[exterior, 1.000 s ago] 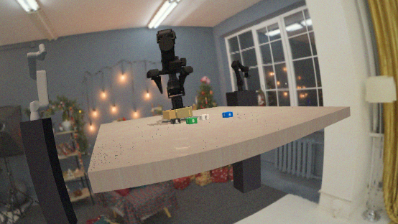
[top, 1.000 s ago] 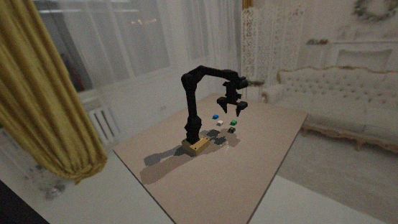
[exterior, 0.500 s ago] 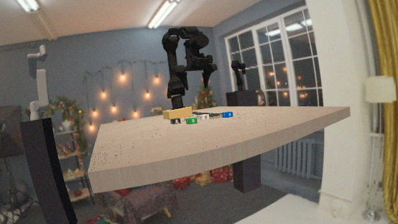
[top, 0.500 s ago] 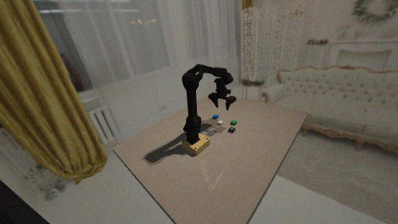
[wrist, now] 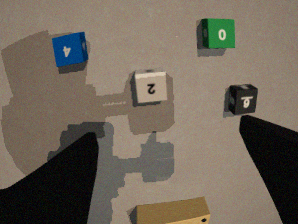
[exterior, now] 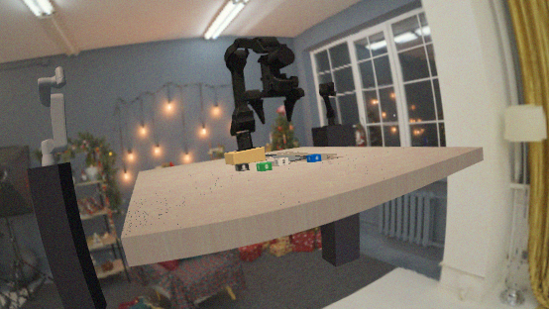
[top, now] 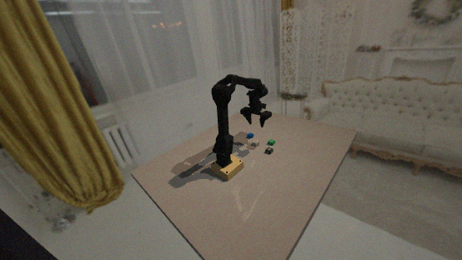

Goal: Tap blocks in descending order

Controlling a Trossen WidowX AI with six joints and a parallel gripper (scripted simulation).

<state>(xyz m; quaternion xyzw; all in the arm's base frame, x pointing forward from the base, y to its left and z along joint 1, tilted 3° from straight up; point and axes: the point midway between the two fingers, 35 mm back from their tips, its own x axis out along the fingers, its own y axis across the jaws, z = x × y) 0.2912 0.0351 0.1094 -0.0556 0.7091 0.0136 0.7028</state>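
Right now the black block is 120 mm below my gripper tip, 110 mm to the right of it and 30 mm behind it. From my gripper tip the other things lie so: blue block (120 mm below, 90 mm to the left, 30 mm ahead); white block (120 mm below, 10 mm behind); green block (120 mm below, 70 mm to the right, 50 mm ahead).
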